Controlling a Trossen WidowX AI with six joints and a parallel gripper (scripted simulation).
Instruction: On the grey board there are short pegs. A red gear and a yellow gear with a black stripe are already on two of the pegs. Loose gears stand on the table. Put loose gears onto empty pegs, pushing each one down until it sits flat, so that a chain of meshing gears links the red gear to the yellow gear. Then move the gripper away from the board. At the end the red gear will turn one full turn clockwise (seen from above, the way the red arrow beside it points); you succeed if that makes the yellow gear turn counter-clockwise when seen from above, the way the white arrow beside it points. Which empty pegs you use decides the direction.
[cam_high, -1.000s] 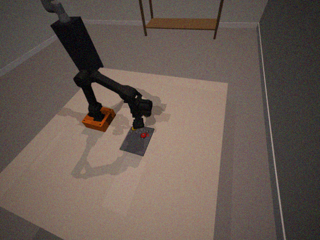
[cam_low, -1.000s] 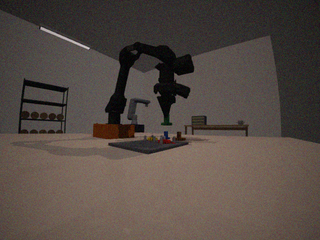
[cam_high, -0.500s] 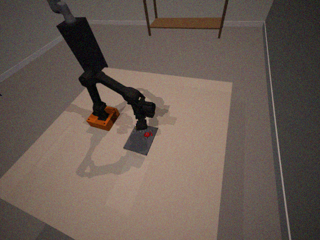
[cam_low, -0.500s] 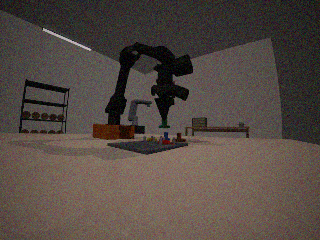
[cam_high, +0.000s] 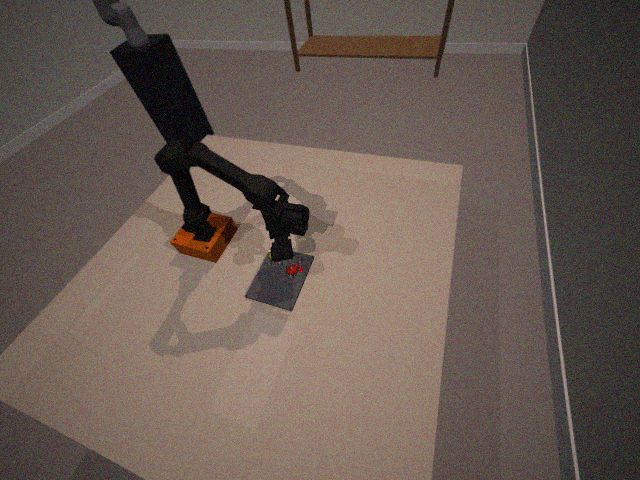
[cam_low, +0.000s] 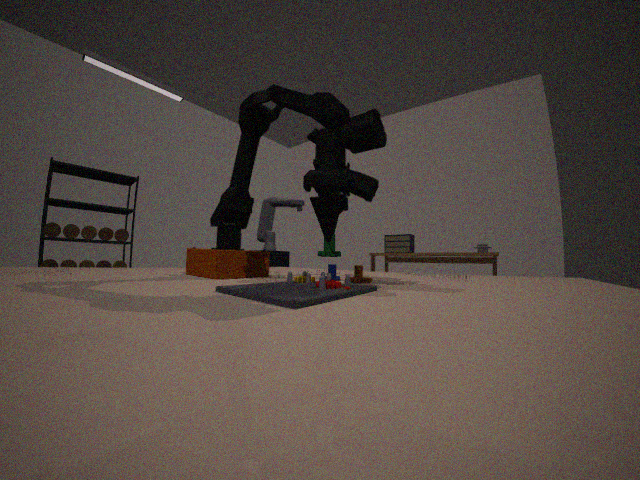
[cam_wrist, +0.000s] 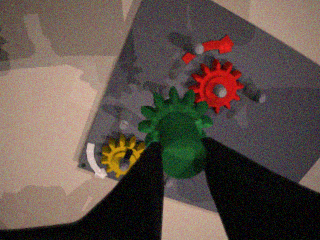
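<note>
Now: the red gear 2 cm ahead of my gripper tip, 3 cm to the right of it and 7 cm below it. Also, from my gripper tip: red arrow (4 cm ahead, 2 cm to the right, 8 cm below); then yellow gear (6 cm behind, 2 cm to the left, 7 cm below); then green gear (1 cm below).
</note>
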